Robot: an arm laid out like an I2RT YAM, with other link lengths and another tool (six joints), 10 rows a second.
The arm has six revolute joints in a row. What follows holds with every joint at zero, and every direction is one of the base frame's. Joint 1 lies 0.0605 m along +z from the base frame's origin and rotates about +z. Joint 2 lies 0.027 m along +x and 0.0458 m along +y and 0.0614 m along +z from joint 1 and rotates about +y. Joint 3 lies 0.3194 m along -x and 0.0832 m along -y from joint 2 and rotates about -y. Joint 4 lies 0.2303 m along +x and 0.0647 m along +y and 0.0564 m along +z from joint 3 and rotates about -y. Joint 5 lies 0.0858 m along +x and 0.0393 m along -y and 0.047 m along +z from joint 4 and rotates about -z. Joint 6 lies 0.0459 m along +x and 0.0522 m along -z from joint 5 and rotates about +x. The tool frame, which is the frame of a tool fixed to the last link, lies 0.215 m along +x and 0.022 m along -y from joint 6; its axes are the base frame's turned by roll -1.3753, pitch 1.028 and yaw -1.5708 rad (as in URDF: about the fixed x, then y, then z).
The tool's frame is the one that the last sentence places.
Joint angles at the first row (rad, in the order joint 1, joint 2, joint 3, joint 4, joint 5, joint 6):
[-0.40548, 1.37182, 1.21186, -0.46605, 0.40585, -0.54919]
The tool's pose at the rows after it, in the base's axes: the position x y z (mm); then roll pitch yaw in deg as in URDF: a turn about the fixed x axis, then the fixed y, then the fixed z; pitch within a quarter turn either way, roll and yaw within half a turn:
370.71 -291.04 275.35 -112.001 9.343 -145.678
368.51 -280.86 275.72 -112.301 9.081 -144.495
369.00 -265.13 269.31 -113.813 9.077 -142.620
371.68 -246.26 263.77 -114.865 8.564 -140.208
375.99 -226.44 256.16 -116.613 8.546 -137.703
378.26 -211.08 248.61 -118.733 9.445 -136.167
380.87 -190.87 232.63 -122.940 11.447 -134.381
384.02 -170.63 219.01 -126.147 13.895 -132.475
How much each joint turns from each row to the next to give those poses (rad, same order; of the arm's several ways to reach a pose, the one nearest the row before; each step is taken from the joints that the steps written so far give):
[0.02135, -0.02852, -0.00691, -0.02266, -0.00533, -0.00931]
[0.01812, -0.02241, -0.00688, -0.02120, -0.00216, -0.00298]
[0.02389, -0.01655, -0.00652, -0.03333, -0.01894, 0.00386]
[0.04080, -0.01616, -0.01076, -0.02522, -0.00470, -0.00073]
[0.03739, -0.00575, -0.00030, -0.03309, -0.01861, 0.00586]
[0.01904, -0.00003, 0.00780, -0.03590, -0.03178, 0.01678]
[0.00521, 0.01187, 0.01261, -0.05073, -0.07484, 0.02301]
[0.00447, 0.00299, -0.00850, -0.01802, -0.07462, 0.01592]

